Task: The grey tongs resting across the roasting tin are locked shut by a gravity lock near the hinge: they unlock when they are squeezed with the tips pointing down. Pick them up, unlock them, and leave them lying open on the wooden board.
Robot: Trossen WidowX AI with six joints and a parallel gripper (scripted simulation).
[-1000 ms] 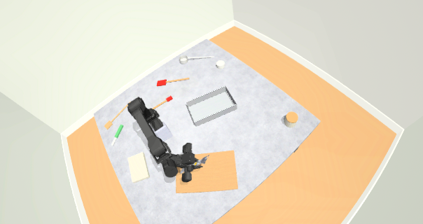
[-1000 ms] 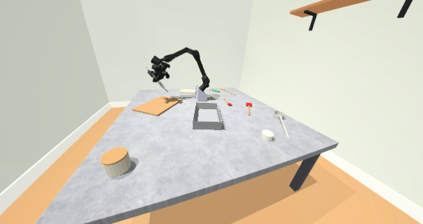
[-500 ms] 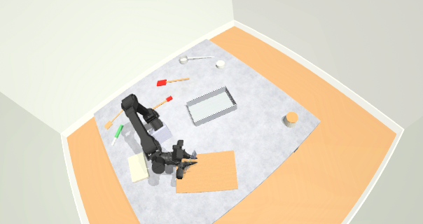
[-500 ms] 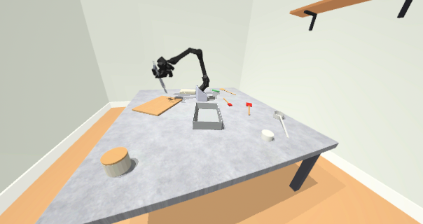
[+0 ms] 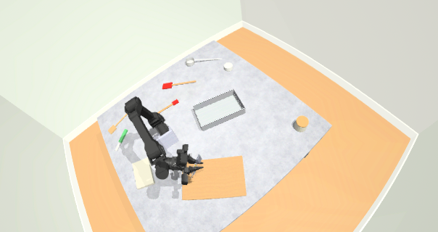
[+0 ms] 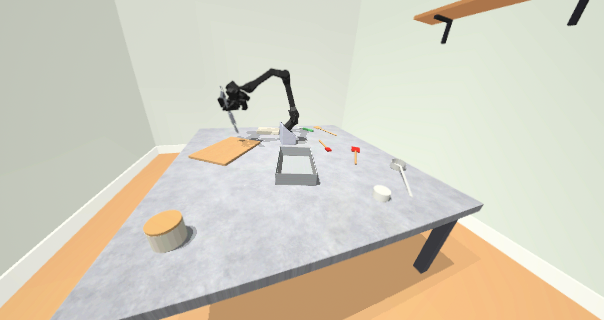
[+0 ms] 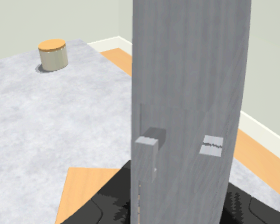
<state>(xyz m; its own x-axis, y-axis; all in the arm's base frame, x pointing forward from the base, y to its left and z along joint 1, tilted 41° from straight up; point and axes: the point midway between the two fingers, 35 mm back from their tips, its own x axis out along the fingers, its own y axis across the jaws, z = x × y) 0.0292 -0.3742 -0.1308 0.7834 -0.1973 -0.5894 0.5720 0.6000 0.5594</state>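
The wooden board is 24 cm below my gripper tip. Round my gripper tip: grey roasting tin (34 cm to the left, 31 cm ahead, 21 cm below); then yellow lock slider (3 cm behind, 2 cm to the left, 1 cm above); then cream block (34 cm behind, 30 cm to the left, 23 cm below).
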